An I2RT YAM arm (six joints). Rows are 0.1 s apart.
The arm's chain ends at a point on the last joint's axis. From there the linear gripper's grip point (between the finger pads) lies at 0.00 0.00 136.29 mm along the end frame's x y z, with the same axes.
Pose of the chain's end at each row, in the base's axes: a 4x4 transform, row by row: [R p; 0 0 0 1], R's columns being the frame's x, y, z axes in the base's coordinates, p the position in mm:
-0.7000 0.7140 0.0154 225.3; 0.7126 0.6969 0.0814 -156.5; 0.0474 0.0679 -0.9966 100.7; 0 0 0 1
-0.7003 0.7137 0.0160 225.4; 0.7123 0.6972 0.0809 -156.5; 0.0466 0.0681 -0.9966 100.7; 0 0 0 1
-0.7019 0.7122 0.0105 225.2; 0.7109 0.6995 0.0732 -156.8; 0.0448 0.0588 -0.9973 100.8; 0 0 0 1
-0.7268 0.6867 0.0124 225.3; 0.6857 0.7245 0.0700 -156.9; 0.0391 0.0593 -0.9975 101.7; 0 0 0 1
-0.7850 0.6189 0.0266 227.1; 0.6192 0.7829 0.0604 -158.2; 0.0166 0.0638 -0.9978 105.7; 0 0 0 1
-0.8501 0.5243 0.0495 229.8; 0.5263 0.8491 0.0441 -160.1; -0.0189 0.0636 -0.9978 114.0; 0 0 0 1
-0.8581 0.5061 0.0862 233.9; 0.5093 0.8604 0.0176 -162.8; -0.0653 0.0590 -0.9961 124.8; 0 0 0 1
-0.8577 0.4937 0.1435 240.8; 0.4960 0.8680 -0.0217 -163.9; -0.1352 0.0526 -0.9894 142.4; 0 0 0 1
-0.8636 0.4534 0.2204 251.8; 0.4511 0.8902 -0.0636 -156.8; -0.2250 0.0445 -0.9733 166.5; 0 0 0 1
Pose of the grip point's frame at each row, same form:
-0.7000 0.7140 0.0154 227.4; 0.7126 0.6969 0.0814 -145.4; 0.0474 0.0679 -0.9966 -35.1; 0 0 0 1
-0.7003 0.7137 0.0160 227.6; 0.7123 0.6972 0.0809 -145.5; 0.0466 0.0681 -0.9966 -35.1; 0 0 0 1
-0.7019 0.7122 0.0105 226.6; 0.7109 0.6995 0.0732 -146.8; 0.0448 0.0588 -0.9973 -35.1; 0 0 0 1
-0.7268 0.6867 0.0124 227.0; 0.6857 0.7245 0.0700 -147.4; 0.0391 0.0593 -0.9975 -34.2; 0 0 0 1
-0.7850 0.6189 0.0266 230.7; 0.6192 0.7829 0.0604 -150.0; 0.0166 0.0638 -0.9978 -30.3; 0 0 0 1
-0.8501 0.5243 0.0495 236.5; 0.5263 0.8491 0.0441 -154.1; -0.0189 0.0636 -0.9978 -22.0; 0 0 0 1
-0.8581 0.5061 0.0862 245.6; 0.5093 0.8604 0.0176 -160.4; -0.0653 0.0590 -0.9961 -11.0; 0 0 0 1
-0.8577 0.4937 0.1435 260.4; 0.4960 0.8680 -0.0217 -166.9; -0.1352 0.0526 -0.9894 7.6; 0 0 0 1
-0.8636 0.4534 0.2204 281.8; 0.4511 0.8902 -0.0636 -165.5; -0.2250 0.0445 -0.9733 33.8; 0 0 0 1

